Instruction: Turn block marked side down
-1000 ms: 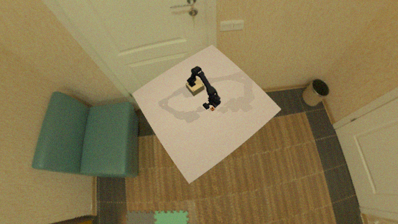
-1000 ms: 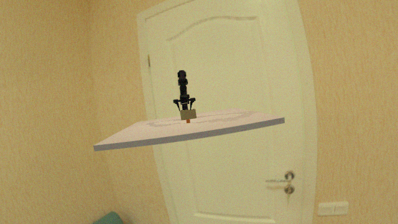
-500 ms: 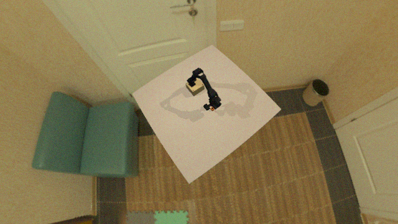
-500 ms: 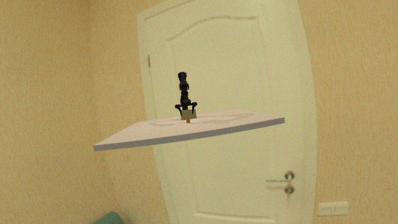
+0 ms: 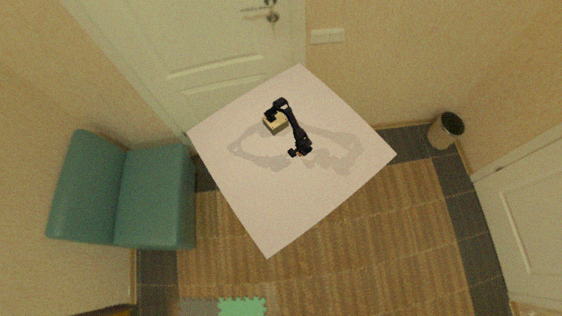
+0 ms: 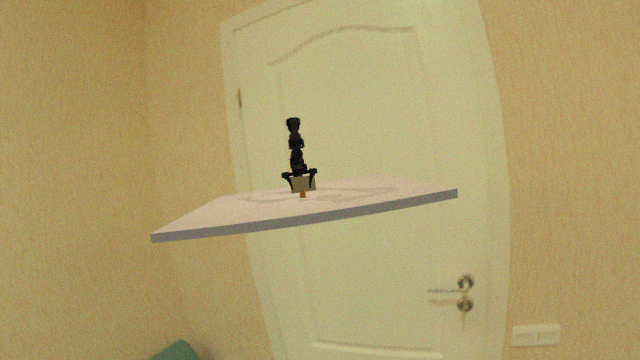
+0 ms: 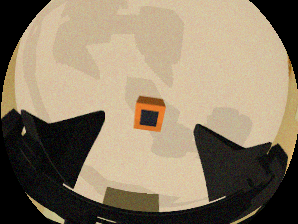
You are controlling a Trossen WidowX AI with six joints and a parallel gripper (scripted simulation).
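My gripper tip is 2 cm above the orange block.
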